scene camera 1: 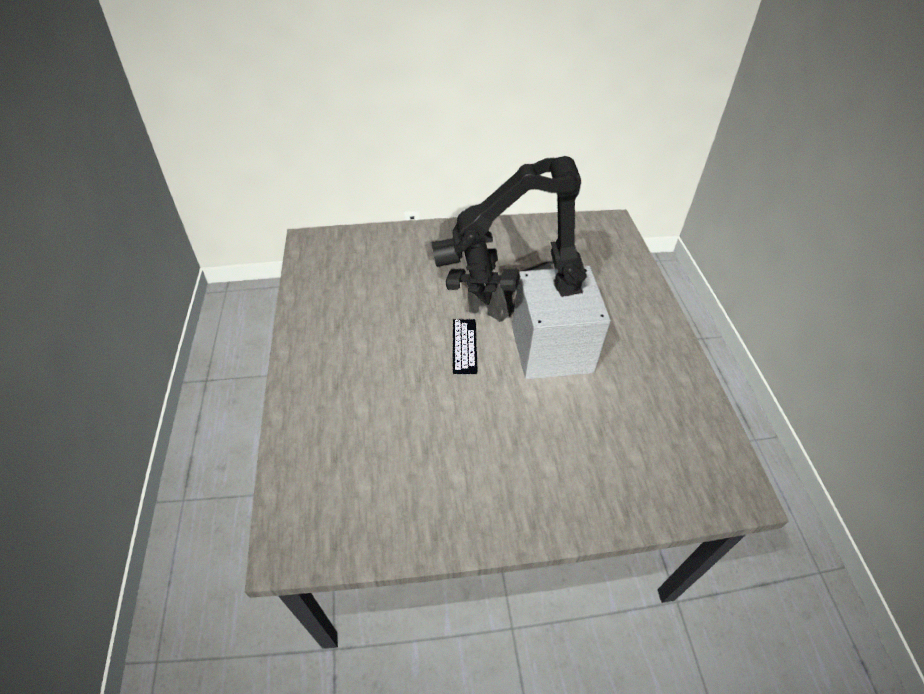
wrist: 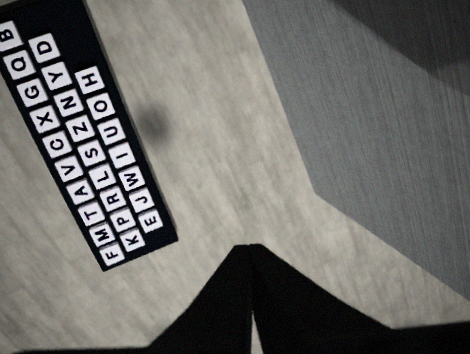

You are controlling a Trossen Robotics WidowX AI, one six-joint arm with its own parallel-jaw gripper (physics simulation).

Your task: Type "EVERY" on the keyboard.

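Where they show: gripper, fingertip midpoint: (scene camera 1: 488, 303) (wrist: 247, 257); arm's base at its link origin: (scene camera 1: 568, 286).
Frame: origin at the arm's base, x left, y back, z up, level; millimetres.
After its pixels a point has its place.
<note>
A black keyboard (scene camera 1: 464, 346) @(y -277, x -31, z -209 mm) (wrist: 75, 30) @(y -233, x -111, z -212 mm) with white letter keys in three rows lies flat on the table. In the wrist view the E key (wrist: 151, 221) @(y -271, x 35, z -207 mm) is at the end nearest the fingers, the R key (wrist: 111, 199) @(y -285, x 1, z -207 mm) is in the middle row, the V key (wrist: 68, 170) @(y -296, x -36, z -207 mm) is in the far left row, and the Y key (wrist: 54, 76) @(y -262, x -94, z -207 mm) is near the top. My gripper (scene camera 1: 490, 300) @(y -221, x -10, z -27 mm) (wrist: 247, 257) @(y -221, x -10, z -27 mm) is shut and empty. It points down beyond the back end of the keyboard, and its tips show to the lower right of the E key in the wrist view.
A grey box (scene camera 1: 563, 349) @(y -45, x 127, z -105 mm) (wrist: 360, 125) @(y -126, x 19, z -109 mm) stands to the right of the keyboard and carries the arm's base. The wooden table (scene camera 1: 448, 478) @(y -419, x 367, z -223 mm) extends around them. A pale wall (scene camera 1: 358, 112) stands behind the table. The arm's shadow falls near the box.
</note>
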